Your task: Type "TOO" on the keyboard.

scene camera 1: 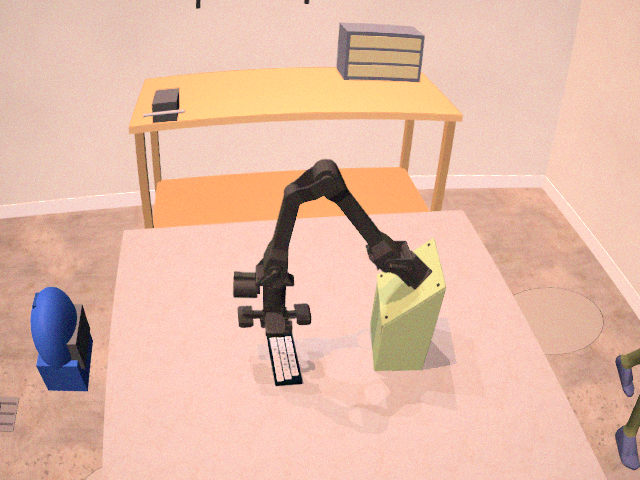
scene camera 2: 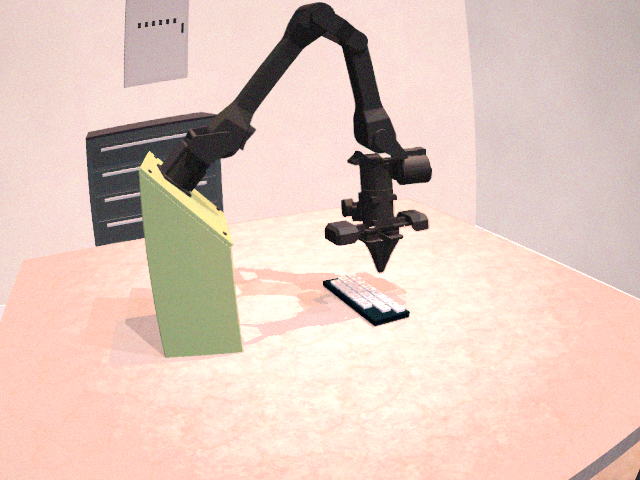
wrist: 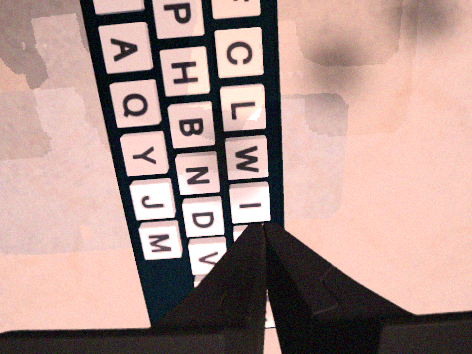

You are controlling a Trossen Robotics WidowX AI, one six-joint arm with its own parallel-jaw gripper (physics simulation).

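Places are measured from the arm's base along level axes (x ahead, y left, z up), in millimetres.
Where they show: gripper, fingertip midpoint: (scene camera 2: 380, 272) (wrist: 262, 236); arm's base, link origin: (scene camera 1: 418, 275) (scene camera 2: 172, 180).
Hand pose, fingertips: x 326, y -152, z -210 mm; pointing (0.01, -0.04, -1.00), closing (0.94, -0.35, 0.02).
Note:
Each offset is from my fingertips to the centre of the thing. Level surfaces: height alone.
A dark keyboard @(dx -15, dy +27, dz -52 mm) (scene camera 1: 284, 359) (scene camera 2: 374, 316) (wrist: 167, 290) with three rows of white letter keys lies flat on the light table. My gripper (scene camera 2: 381, 270) (wrist: 262, 236) is shut and empty, pointing straight down above the keyboard. In the wrist view its tips overlap the lower edge of the I key @(dx -6, dy -9, dz -46 mm) (wrist: 250, 202) and cover most of the key beyond it. The W key @(dx +1, dy +10, dz -46 mm) (wrist: 246, 157), D key @(dx -27, dy -8, dz -46 mm) (wrist: 202, 217) and V key @(dx -34, dy -27, dz -46 mm) (wrist: 206, 257) show near the fingers. The T and O keys cannot be made out in the wrist view. In scene camera 2 a gap shows between the tips and the keys.
The arm stands on a green slanted pedestal (scene camera 1: 405, 330) (scene camera 2: 193, 289) beside the keyboard. A wooden workbench (scene camera 1: 289, 95) with a drawer box (scene camera 1: 383, 55) stands behind the table @(dz -61 mm) (scene camera 1: 206, 423) (scene camera 2: 330, 413). A blue object (scene camera 1: 54, 325) stands left of the table.

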